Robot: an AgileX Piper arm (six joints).
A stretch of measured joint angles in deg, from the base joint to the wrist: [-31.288, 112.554, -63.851, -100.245, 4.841, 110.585]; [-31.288, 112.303, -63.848, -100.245, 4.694, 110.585]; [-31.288, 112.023, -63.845, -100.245, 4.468, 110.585]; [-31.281, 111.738, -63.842, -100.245, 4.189, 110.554]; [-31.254, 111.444, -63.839, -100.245, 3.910, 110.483]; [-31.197, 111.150, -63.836, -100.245, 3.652, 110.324]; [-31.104, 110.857, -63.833, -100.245, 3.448, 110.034]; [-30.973, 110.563, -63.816, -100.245, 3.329, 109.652]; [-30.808, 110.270, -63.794, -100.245, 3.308, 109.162]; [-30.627, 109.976, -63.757, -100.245, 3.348, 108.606]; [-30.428, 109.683, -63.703, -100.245, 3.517, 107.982]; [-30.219, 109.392, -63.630, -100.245, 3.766, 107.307]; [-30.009, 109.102, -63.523, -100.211, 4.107, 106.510]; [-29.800, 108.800, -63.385, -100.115, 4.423, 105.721]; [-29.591, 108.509, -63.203, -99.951, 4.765, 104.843]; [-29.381, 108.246, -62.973, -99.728, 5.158, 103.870]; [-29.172, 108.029, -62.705, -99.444, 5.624, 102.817]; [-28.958, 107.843, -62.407, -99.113, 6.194, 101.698]
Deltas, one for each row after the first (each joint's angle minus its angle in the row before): [0.000, -0.251, 0.003, 0.000, -0.147, 0.000]; [0.000, -0.280, 0.003, 0.000, -0.226, 0.000]; [0.007, -0.285, 0.003, 0.000, -0.279, -0.031]; [0.027, -0.294, 0.003, 0.000, -0.279, -0.071]; [0.057, -0.294, 0.003, 0.000, -0.258, -0.159]; [0.093, -0.293, 0.003, 0.000, -0.204, -0.290]; [0.131, -0.294, 0.017, 0.000, -0.119, -0.382]; [0.165, -0.293, 0.022, 0.000, -0.021, -0.490]; [0.181, -0.294, 0.037, 0.000, 0.040, -0.556]; [0.199, -0.293, 0.054, 0.000, 0.169, -0.624]; [0.209, -0.291, 0.073, 0.000, 0.249, -0.675]; [0.210, -0.290, 0.107, 0.034, 0.341, -0.797]; [0.209, -0.302, 0.138, 0.096, 0.316, -0.789]; [0.209, -0.291, 0.182, 0.164, 0.342, -0.878]; [0.210, -0.263, 0.230, 0.223, 0.393, -0.973]; [0.209, -0.217, 0.268, 0.284, 0.466, -1.053]; [0.214, -0.186, 0.298, 0.331, 0.570, -1.119]
